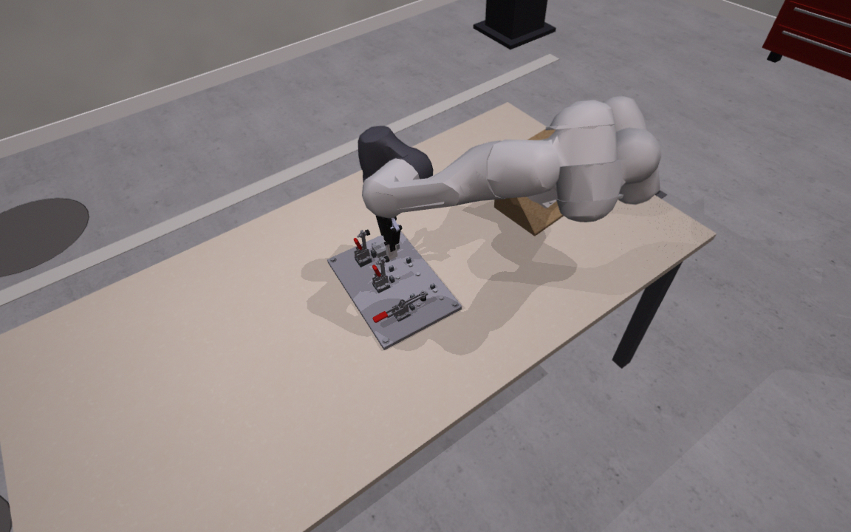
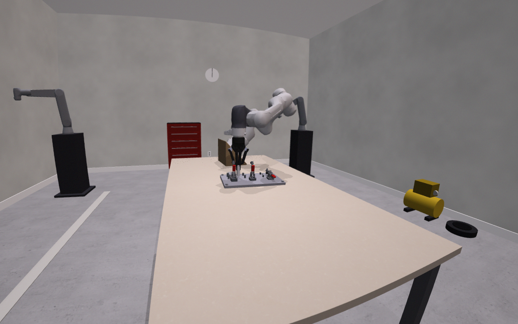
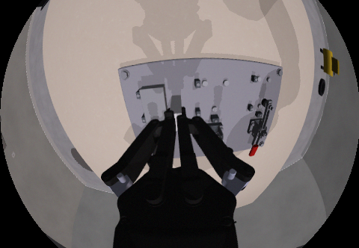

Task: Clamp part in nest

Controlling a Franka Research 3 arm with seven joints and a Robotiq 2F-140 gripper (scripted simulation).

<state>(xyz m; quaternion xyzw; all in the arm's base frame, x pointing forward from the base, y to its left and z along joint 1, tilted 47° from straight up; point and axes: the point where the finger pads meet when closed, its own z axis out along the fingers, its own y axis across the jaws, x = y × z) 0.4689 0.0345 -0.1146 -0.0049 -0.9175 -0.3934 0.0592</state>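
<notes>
Right now my hand is 40 mm to the left of the part and 30 mm above it. From my hand the other things lie so: grey fixture plate: 50 mm ahead, 70 mm to the left, 50 mm below.
</notes>
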